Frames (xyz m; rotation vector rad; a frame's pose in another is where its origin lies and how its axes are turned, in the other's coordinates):
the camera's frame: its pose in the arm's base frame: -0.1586 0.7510 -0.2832 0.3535 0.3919 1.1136
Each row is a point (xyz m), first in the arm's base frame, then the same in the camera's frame.
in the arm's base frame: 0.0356 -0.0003 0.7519
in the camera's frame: -0.7423 0.0249 1.0592
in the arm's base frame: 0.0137 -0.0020 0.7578
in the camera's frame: -0.7531 0.0442 1.0542
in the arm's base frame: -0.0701 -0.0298 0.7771
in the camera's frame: -0.8133 0.1084 1.0337
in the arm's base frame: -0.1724 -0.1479 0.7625
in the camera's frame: -0.9589 0.1354 0.9817
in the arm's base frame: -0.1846 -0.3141 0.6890
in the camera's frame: -1.1061 0.0447 0.9245
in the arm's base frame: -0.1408 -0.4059 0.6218
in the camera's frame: -1.1645 -0.0578 0.8935
